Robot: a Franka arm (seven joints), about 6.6 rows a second.
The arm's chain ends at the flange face. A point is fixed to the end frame.
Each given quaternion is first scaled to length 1.
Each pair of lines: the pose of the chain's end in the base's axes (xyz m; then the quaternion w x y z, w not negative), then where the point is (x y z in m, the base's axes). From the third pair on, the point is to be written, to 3 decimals.
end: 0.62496, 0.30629, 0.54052, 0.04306, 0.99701, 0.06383, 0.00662
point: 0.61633 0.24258 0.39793
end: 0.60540, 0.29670, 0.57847, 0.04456, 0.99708, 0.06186, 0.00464
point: 0.59600 0.23257 0.43612
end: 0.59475, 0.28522, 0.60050, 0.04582, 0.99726, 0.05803, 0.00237
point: 0.584 0.221 0.458
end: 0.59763, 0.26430, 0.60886, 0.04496, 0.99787, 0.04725, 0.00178
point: 0.586 0.200 0.467
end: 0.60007, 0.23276, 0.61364, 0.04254, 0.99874, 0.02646, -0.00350
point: 0.584 0.170 0.471
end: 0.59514, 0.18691, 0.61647, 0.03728, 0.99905, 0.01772, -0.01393
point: 0.575 0.126 0.474
